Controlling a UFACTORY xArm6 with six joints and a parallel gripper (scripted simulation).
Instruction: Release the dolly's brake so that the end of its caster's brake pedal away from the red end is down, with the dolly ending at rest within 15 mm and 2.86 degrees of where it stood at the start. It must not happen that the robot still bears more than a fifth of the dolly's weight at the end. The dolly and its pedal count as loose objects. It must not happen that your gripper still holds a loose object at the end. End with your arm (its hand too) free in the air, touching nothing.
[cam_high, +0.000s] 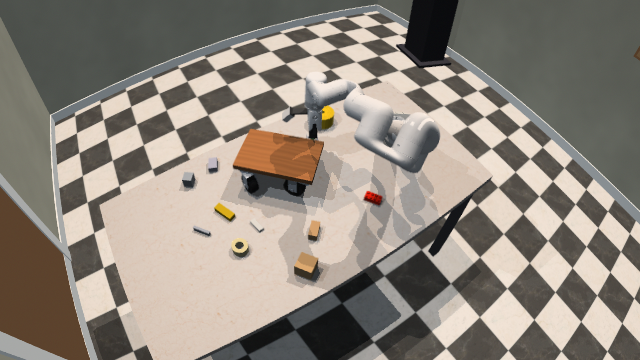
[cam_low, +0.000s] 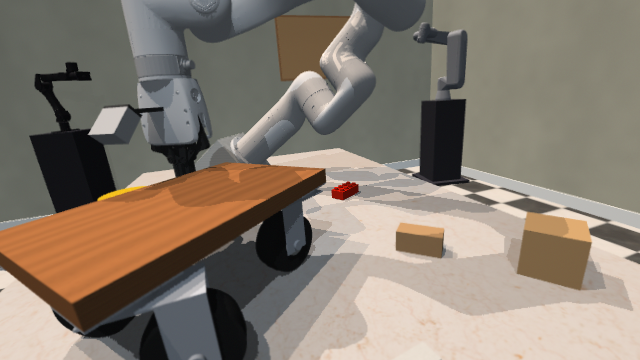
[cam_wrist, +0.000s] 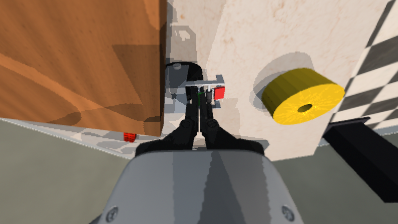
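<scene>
The brake pedal is 30 mm below my hand and 10 mm to the right of it. From my hand the other things lie so: yellow ring (170 mm to the right, 120 mm behind, 90 mm below); then red brick (300 mm to the left, 130 mm behind, 100 mm below).
</scene>
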